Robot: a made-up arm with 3 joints. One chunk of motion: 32 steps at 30 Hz.
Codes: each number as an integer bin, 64 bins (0 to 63) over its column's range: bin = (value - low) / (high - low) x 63, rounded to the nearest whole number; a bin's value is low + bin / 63 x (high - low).
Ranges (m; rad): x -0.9..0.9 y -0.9..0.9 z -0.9..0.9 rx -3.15..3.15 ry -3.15..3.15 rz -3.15..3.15
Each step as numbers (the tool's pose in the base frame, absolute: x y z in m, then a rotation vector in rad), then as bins.
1 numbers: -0.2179 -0.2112 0.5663 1.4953 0.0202 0.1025
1 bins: 24 24 51 46 32 33
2 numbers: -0.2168 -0.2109 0.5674 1.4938 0.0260 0.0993
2 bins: 24 24 51 46 32 32
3 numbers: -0.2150 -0.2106 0.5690 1.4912 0.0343 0.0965
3 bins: 24 24 51 46 32 32
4 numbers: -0.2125 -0.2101 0.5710 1.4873 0.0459 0.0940
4 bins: 24 24 51 46 32 32
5 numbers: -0.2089 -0.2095 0.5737 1.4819 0.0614 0.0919
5 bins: 24 24 52 46 32 32
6 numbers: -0.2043 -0.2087 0.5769 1.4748 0.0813 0.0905
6 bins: 24 24 52 46 32 32
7 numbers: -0.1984 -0.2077 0.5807 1.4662 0.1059 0.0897
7 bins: 25 24 52 46 33 32
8 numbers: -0.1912 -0.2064 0.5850 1.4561 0.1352 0.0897
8 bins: 25 24 52 46 33 32
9 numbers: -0.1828 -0.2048 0.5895 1.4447 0.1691 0.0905
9 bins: 25 24 52 46 33 32
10 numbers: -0.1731 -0.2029 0.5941 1.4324 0.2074 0.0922
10 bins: 25 24 52 46 34 32
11 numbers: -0.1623 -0.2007 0.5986 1.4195 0.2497 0.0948
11 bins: 26 24 52 46 34 32
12 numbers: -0.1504 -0.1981 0.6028 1.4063 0.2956 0.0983
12 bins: 26 25 53 46 34 32
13 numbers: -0.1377 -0.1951 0.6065 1.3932 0.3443 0.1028
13 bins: 27 25 53 45 35 33
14 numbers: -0.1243 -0.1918 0.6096 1.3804 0.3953 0.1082
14 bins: 27 25 53 45 35 33
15 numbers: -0.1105 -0.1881 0.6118 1.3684 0.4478 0.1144
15 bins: 28 25 53 45 36 33
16 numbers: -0.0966 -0.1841 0.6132 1.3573 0.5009 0.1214
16 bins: 28 25 53 45 37 33
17 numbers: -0.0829 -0.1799 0.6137 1.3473 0.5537 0.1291
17 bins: 29 25 53 45 37 33
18 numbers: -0.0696 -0.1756 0.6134 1.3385 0.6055 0.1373
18 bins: 29 25 53 45 38 33
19 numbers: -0.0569 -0.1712 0.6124 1.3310 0.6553 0.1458
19 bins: 30 26 53 45 38 33
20 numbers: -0.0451 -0.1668 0.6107 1.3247 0.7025 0.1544
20 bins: 30 26 53 45 39 33
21 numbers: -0.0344 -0.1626 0.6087 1.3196 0.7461 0.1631
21 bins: 30 26 53 45 39 33
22 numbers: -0.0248 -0.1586 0.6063 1.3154 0.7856 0.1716
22 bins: 31 26 53 45 39 33
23 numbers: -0.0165 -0.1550 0.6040 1.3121 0.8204 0.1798
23 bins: 31 26 53 45 40 33
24 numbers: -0.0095 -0.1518 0.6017 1.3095 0.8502 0.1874
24 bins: 31 26 53 45 40 33
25 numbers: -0.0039 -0.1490 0.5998 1.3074 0.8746 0.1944
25 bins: 31 26 52 45 40 33
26 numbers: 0.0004 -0.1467 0.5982 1.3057 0.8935 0.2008
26 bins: 32 26 52 45 40 34
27 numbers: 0.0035 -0.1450 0.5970 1.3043 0.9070 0.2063
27 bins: 32 26 52 45 41 34
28 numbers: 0.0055 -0.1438 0.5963 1.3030 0.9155 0.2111
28 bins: 32 26 52 45 41 34
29 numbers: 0.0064 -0.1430 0.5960 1.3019 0.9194 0.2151
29 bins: 32 26 52 45 41 34
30 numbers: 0.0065 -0.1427 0.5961 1.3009 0.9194 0.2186
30 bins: 32 27 52 45 41 34
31 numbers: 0.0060 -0.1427 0.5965 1.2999 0.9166 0.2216
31 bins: 32 27 52 44 41 34
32 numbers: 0.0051 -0.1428 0.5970 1.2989 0.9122 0.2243
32 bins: 32 27 52 44 41 34
